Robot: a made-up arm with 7 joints.
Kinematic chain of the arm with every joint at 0, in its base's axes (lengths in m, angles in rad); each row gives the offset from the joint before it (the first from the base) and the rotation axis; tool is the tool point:
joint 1: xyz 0 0 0 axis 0 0.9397 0.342
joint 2: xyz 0 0 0 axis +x
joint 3: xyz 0 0 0 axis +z
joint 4: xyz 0.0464 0 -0.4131 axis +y
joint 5: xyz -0.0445 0 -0.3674 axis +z
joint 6: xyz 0 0 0 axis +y
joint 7: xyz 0 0 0 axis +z
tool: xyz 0 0 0
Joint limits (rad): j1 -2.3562..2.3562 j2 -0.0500..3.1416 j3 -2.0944..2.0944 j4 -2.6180..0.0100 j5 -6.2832..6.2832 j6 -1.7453..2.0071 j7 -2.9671..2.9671
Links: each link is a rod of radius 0.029 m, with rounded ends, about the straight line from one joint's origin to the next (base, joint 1, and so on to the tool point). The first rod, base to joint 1, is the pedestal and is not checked.
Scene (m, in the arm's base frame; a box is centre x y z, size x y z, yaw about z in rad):
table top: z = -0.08
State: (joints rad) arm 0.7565 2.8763 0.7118 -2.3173 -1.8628 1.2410 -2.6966
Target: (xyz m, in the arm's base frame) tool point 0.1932 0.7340 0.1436
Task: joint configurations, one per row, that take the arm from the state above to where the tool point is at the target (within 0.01 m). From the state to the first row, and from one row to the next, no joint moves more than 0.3 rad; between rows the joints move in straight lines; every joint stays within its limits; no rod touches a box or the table.
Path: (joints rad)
1: 0.8041 2.7207 0.6652 -2.0314 -1.8628 1.2410 -2.6966
2: 0.8517 2.5652 0.6185 -1.7455 -1.8628 1.2410 -2.6966
3: 0.8993 2.4096 0.5719 -1.4595 -1.8628 1.2410 -2.6966
4: 0.9468 2.2541 0.5253 -1.1736 -1.8628 1.2410 -2.6966
5: 0.9944 2.0985 0.4786 -0.8877 -1.8628 1.2410 -2.6966
6: 1.0420 1.9430 0.4320 -0.6018 -1.8628 1.2410 -2.6966

